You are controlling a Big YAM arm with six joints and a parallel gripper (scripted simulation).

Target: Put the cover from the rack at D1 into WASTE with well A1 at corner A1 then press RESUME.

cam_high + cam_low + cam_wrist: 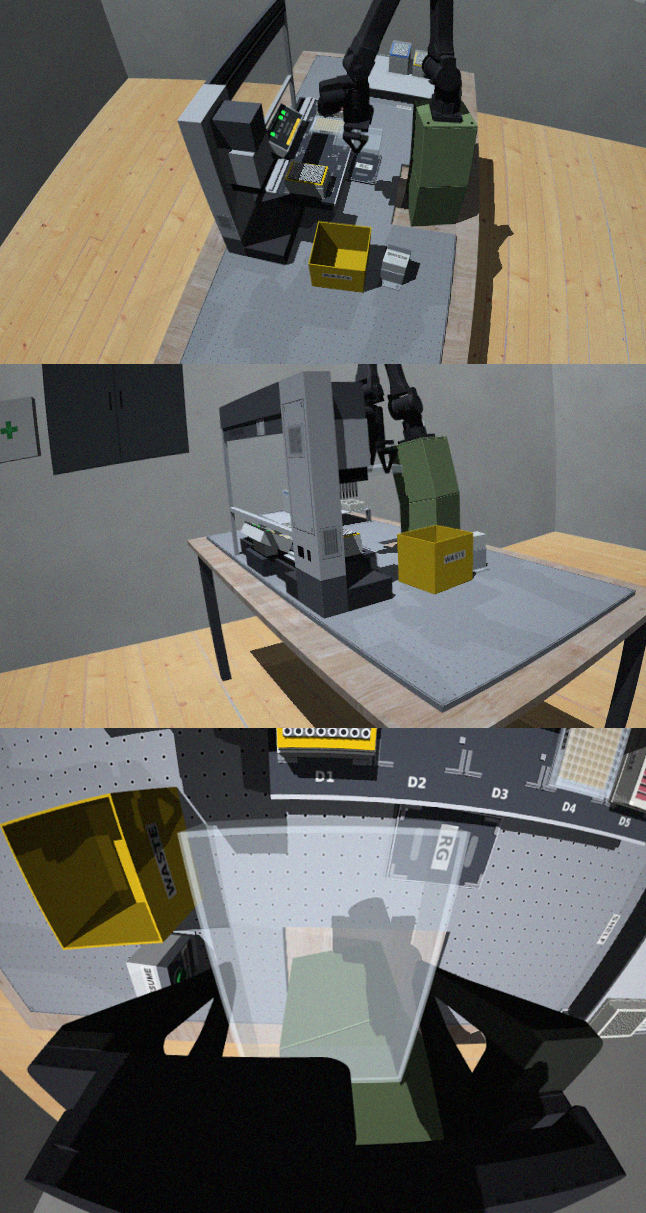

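My hand is 10 mm below the clear cover. Also, from my hand: yellow tip rack (190 mm below, 170 mm ahead, 20 mm to the right); then yellow waste bin (250 mm to the left, 250 mm below, 30 mm ahead); then head (270 mm ahead, 180 mm to the left, 100 mm above).
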